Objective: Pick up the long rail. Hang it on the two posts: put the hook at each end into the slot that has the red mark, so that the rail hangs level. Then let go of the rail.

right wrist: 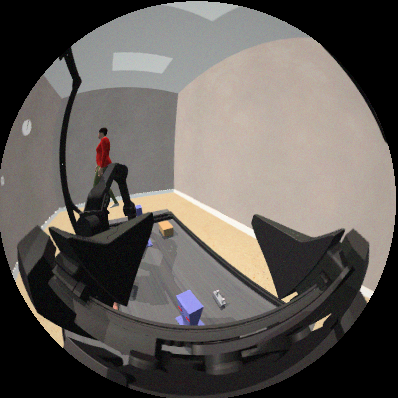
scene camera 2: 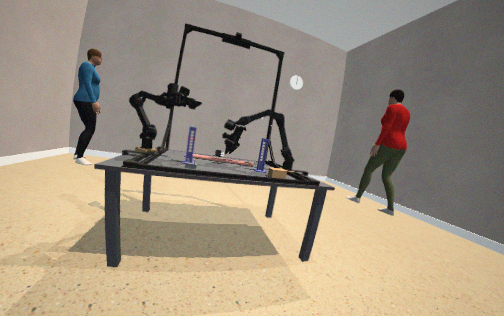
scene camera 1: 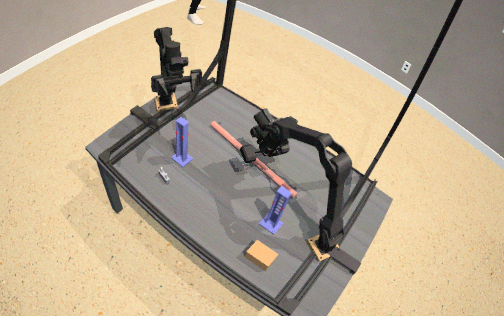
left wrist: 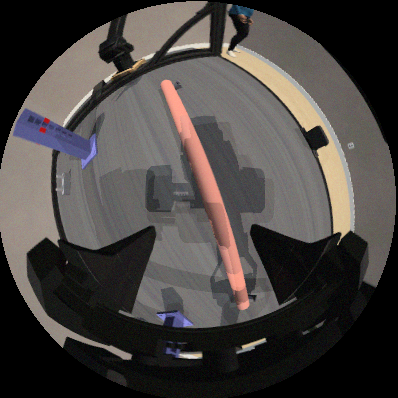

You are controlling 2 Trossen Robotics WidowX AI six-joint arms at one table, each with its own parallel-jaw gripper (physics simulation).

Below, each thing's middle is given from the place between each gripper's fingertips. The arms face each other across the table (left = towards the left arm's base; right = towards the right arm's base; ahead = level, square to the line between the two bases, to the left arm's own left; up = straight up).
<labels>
I see the salmon rail (left wrist: 202, 173) 25 cm behind my right hand, 17 cm to the left of it and 35 cm below it.
My left hand is 50 mm to the left of the salmon rail, 50 mm above it and 20 mm past it.
</labels>
